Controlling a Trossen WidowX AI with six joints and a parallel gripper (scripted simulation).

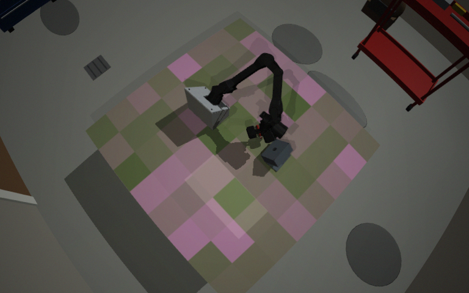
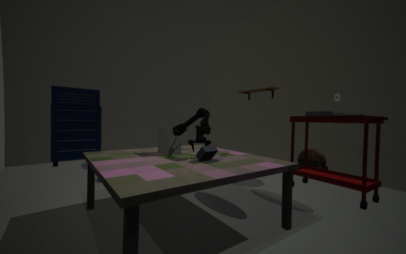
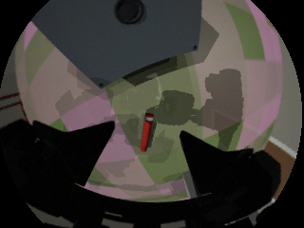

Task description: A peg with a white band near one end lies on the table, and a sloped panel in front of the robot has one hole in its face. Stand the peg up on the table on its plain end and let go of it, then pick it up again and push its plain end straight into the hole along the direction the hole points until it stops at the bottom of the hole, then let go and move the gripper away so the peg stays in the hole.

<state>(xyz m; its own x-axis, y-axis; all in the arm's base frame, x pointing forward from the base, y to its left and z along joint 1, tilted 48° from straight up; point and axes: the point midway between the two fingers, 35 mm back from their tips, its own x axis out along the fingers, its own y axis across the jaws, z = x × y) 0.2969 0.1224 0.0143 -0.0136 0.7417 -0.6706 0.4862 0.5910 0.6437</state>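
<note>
Right now the red peg is 1 cm behind my gripper tip, 1 cm to the left of it and 4 cm below it. Round my gripper tip: dark sloped panel: 13 cm ahead, 2 cm to the right, 2 cm above.
</note>
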